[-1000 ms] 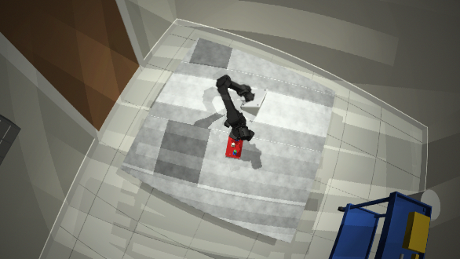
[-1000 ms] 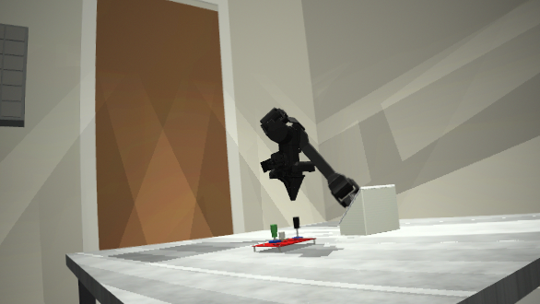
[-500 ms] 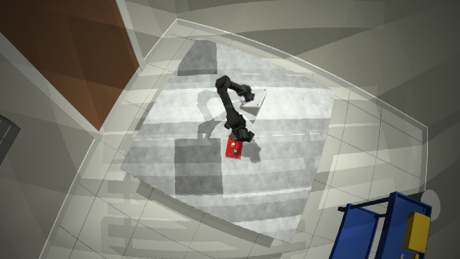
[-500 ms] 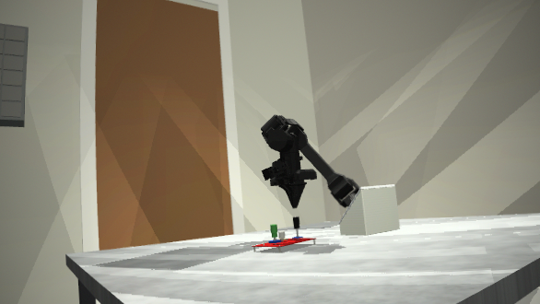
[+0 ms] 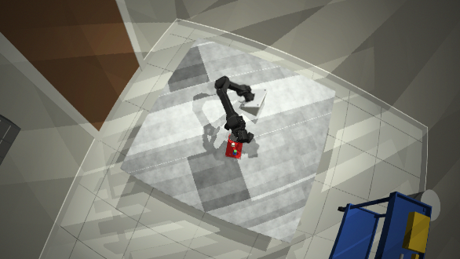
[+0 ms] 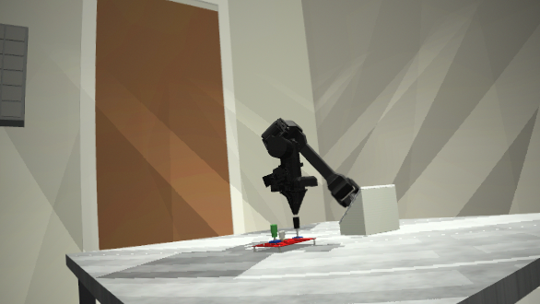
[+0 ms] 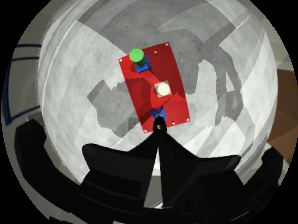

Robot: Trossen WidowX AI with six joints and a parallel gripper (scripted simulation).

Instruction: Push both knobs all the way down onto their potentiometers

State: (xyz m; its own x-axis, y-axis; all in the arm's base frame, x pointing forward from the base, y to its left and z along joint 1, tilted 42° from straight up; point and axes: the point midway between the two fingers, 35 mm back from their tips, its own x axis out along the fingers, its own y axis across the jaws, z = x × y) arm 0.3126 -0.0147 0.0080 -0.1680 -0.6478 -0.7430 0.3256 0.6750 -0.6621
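My gripper tip is 2 cm above the black knob. Also, from my gripper tip: green knob: 10 cm ahead, 1 cm to the left, 4 cm below.
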